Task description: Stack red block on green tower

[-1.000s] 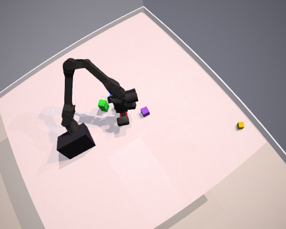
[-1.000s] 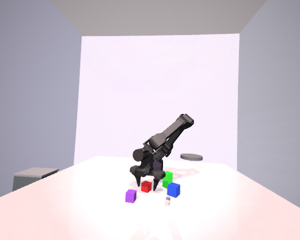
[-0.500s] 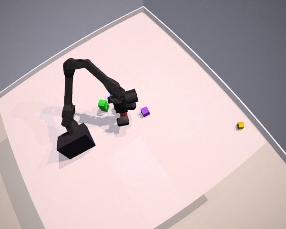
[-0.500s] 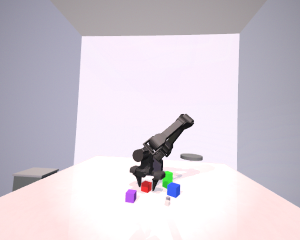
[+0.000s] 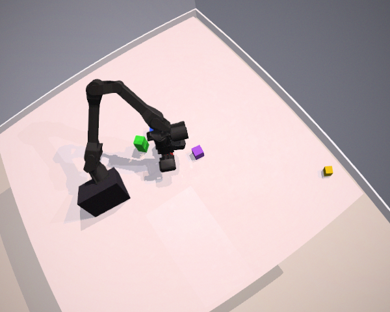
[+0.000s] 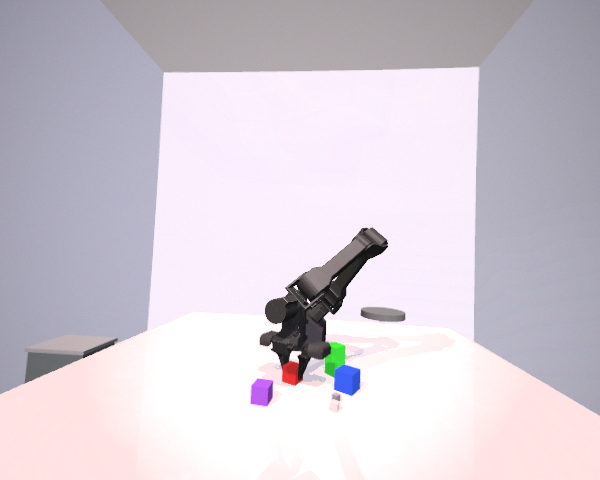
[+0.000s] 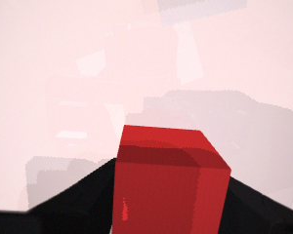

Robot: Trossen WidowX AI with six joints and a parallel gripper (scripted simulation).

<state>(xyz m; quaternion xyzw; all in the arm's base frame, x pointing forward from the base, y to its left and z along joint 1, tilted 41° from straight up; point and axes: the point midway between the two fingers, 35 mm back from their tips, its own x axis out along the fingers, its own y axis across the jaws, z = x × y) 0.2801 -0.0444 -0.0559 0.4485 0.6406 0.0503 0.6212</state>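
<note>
The blue block is 130 mm to the left of my gripper tip, 40 mm ahead of it and 20 mm above it. Also, from my gripper tip: red block: 10 mm above; purple block: 100 mm ahead, 70 mm to the right, 10 mm above; yellow block: 500 mm to the right, 440 mm ahead, 10 mm above.
</note>
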